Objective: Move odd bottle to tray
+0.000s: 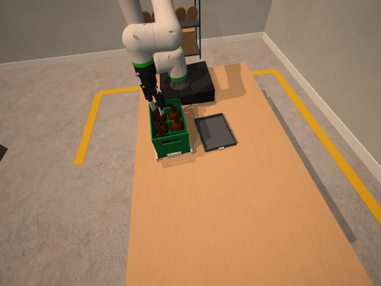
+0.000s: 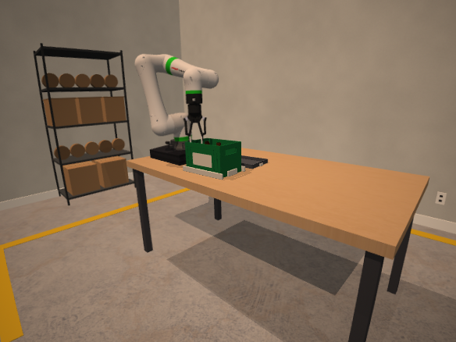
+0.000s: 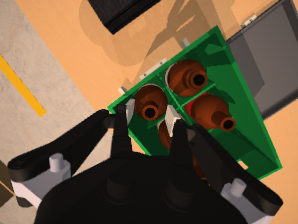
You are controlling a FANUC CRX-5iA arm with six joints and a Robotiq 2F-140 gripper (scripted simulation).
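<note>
The glass bottle is 90 mm to the left of my hand and 80 mm below it. Also, from my hand: dark grey tray (310 mm to the left, 160 mm below, 120 mm ahead); green crate (90 mm below, 90 mm ahead, 40 mm to the left).
</note>
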